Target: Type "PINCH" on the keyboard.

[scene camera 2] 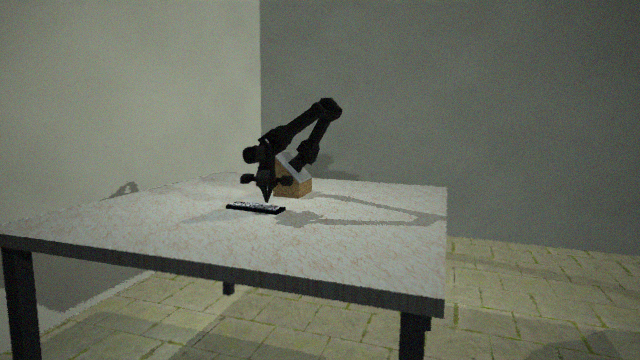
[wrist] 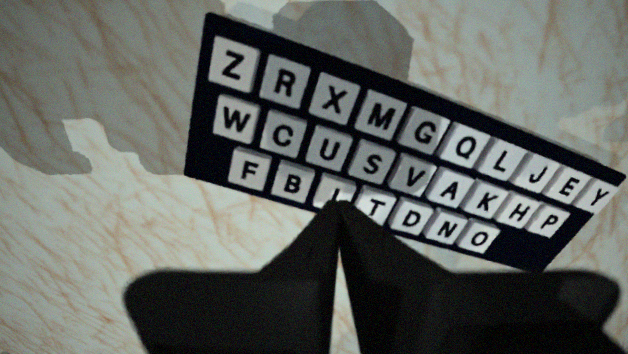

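Note:
A black keyboard with three rows of pale lettered keys lies on the table and runs aslant in the wrist view. My gripper is shut and empty, pointing down. In the wrist view its tips overlap the lower part of the I key, just left of the T key. The P key, N key, C key and H key are in sight. In the scene view the tips are just above the keyboard; whether they touch a key cannot be told.
A wooden block with a sloping pale top stands on the table behind the keyboard, close to the arm's base. The arm's shadow falls across the table and part of the keys. The table's right edge is well to the right of the keyboard.

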